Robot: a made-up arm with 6 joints.
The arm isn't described. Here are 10 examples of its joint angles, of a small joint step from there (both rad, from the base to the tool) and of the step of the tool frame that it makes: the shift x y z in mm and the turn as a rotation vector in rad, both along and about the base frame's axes.
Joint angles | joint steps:
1: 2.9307 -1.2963 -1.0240 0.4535 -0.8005 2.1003 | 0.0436 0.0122 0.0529 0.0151 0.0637 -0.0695
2: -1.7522 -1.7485 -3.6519 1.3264 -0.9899 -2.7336 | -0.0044 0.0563 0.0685 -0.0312 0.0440 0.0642
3: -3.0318 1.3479 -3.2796 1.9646 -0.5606 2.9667 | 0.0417 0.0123 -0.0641 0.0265 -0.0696 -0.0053
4: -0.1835 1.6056 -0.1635 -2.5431 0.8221 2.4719 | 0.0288 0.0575 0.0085 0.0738 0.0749 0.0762
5: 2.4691 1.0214 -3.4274 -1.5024 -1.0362 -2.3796 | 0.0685 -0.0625 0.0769 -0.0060 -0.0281 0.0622
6: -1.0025 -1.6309 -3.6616 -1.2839 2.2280 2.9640 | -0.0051 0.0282 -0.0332 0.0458 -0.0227 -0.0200
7: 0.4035 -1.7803 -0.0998 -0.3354 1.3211 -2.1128 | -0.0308 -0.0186 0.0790 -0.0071 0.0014 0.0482
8: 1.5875 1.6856 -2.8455 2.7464 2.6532 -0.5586 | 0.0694 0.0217 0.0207 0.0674 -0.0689 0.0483
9: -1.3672 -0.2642 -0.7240 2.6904 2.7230 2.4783 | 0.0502 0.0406 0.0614 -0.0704 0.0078 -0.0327
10: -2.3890 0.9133 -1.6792 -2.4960 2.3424 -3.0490 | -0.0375 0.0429 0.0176 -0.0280 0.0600 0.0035
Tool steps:
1: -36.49 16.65 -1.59 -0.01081 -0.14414 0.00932
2: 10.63 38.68 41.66 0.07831 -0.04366 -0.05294
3: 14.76 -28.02 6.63 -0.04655 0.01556 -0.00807
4: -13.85 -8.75 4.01 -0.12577 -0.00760 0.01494
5: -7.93 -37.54 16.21 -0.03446 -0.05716 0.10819
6: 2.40 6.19 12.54 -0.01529 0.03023 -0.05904
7: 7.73 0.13 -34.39 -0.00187 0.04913 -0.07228
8: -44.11 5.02 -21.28 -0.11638 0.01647 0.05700
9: 24.74 -1.31 -37.91 0.07816 0.05656 0.06768
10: -9.53 22.47 -30.29 0.04074 0.02243 -0.03733
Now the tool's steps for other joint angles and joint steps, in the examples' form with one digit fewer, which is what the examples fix.
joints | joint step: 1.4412 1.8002 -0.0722 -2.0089 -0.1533 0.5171 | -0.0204 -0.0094 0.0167 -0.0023 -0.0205 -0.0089
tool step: -3.0 6.3 7.3 -0.0135 0.0098 -0.0411
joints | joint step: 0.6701 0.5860 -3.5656 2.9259 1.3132 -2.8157 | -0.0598 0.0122 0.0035 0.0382 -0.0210 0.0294
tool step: 20.0 -3.5 -0.6 -0.0375 0.0242 -0.0105
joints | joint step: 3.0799 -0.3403 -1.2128 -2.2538 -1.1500 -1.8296 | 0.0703 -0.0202 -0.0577 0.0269 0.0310 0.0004
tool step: 10.7 -22.1 26.8 -0.0250 0.0976 0.0463
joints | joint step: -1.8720 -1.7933 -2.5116 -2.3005 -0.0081 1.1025 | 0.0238 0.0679 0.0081 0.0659 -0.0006 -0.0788
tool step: -18.0 -5.2 55.1 0.0695 -0.0324 0.0174
